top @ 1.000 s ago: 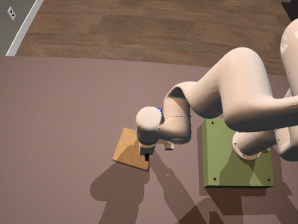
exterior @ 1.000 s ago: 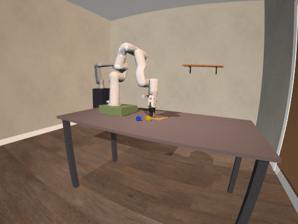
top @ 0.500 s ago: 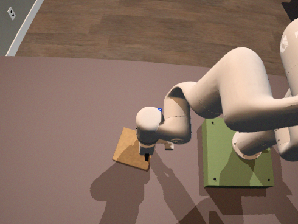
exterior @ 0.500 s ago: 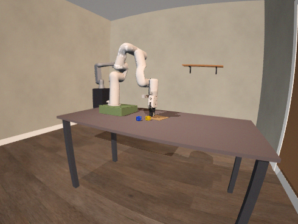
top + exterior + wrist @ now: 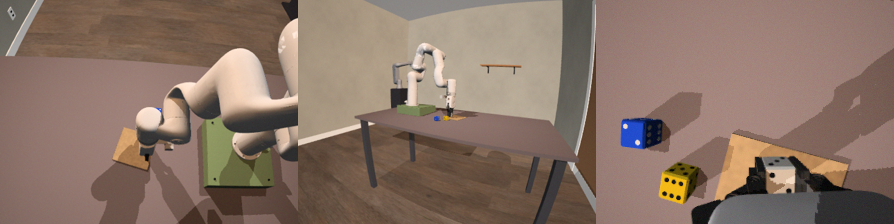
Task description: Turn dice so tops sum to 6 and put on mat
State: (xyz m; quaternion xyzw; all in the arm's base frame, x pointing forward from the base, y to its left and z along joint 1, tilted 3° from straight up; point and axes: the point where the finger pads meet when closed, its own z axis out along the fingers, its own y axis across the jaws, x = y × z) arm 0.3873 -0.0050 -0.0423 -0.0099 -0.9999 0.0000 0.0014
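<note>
Right now the white die is 10 mm below my hand. Also, from my hand: yellow die (10 mm ahead, 110 mm to the right, 10 mm below); blue die (50 mm behind, 150 mm to the right, 10 mm below); tan mat (50 mm ahead, 20 mm below).
</note>
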